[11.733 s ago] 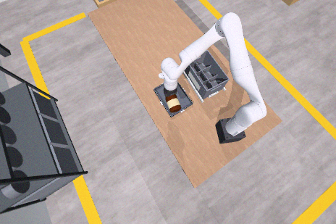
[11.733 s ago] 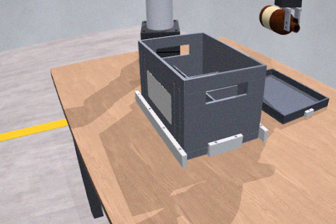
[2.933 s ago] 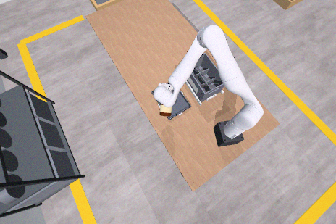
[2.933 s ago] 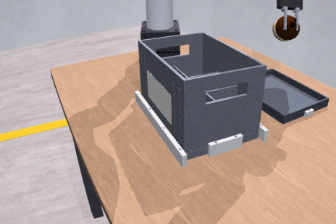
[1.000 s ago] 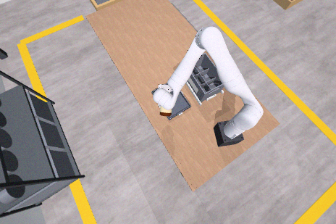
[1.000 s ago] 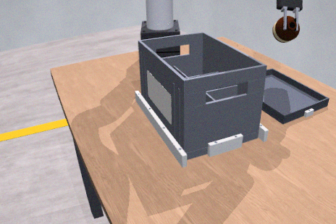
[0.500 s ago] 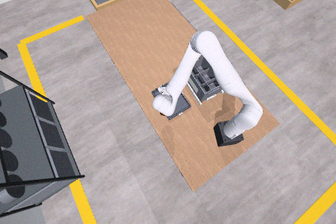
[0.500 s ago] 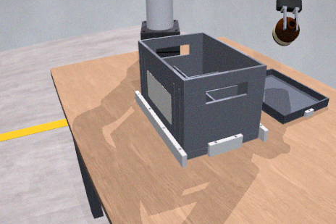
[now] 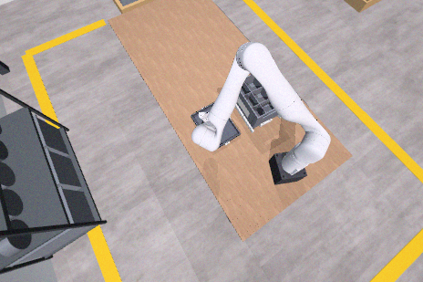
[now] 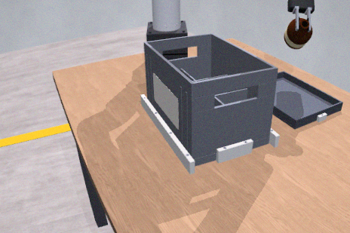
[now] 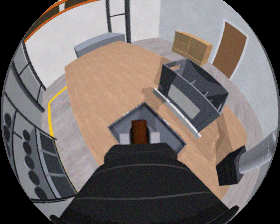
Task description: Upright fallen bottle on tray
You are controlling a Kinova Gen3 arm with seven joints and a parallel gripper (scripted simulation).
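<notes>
The brown bottle is 40 mm behind my hand, 30 mm below it and 20 mm to the left of it. From my hand the other things lie so: dark grey tray (190 mm below, 50 mm to the right, 20 mm ahead); then dark grey crate (320 mm to the right, 120 mm below, 40 mm ahead).
</notes>
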